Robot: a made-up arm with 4 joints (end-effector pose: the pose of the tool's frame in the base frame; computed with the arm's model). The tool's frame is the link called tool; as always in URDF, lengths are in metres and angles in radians. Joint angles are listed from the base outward.
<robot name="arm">
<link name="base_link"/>
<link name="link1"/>
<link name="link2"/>
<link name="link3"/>
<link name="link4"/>
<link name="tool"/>
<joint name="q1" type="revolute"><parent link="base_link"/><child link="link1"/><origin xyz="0.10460 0.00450 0.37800"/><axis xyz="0 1 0"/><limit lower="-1.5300" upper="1.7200"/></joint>
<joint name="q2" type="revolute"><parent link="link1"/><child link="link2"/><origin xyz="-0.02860 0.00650 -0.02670"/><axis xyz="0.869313 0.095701 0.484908"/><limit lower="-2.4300" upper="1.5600"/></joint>
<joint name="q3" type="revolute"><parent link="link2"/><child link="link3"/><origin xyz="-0.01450 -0.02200 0.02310"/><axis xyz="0 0 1"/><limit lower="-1.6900" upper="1.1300"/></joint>
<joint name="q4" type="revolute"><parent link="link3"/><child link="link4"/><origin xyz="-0.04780 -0.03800 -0.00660"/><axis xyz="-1 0 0"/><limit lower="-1.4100" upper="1.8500"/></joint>
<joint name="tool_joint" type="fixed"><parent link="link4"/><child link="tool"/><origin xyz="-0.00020 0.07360 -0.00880" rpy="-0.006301 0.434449 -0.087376"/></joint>
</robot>
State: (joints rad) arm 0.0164 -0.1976 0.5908 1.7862
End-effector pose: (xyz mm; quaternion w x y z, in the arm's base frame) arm 46.3 -94.9 316.1 0.5780 -0.8109 -0.0874 -0.0271
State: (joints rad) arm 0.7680 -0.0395 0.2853 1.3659
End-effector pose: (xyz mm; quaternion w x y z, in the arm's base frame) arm -10.8 -55.8 375.5 0.6890 -0.6163 0.3387 0.1755
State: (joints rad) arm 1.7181 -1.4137 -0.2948 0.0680
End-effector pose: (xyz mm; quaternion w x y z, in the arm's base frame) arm 44.2 38.2 441.5 0.4508 -0.7293 0.5141 -0.0255
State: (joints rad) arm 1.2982 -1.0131 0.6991 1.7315
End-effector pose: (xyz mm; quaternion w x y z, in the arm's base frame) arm 84.3 -77.6 466.9 0.2037 -0.8182 0.1854 0.5047
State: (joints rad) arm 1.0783 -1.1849 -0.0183 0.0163
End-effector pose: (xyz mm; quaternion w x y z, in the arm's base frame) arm 20.7 46.5 415.5 0.6403 -0.5652 0.5004 -0.1421
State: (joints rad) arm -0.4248 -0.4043 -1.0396 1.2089
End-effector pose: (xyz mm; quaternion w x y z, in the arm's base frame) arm 65.6 10.6 266.1 0.5535 -0.3007 0.2193 -0.7451
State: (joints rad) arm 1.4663 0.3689 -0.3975 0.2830
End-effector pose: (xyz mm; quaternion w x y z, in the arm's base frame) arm 65.9 29.2 454.2 0.5221 -0.0630 0.8411 -0.1261
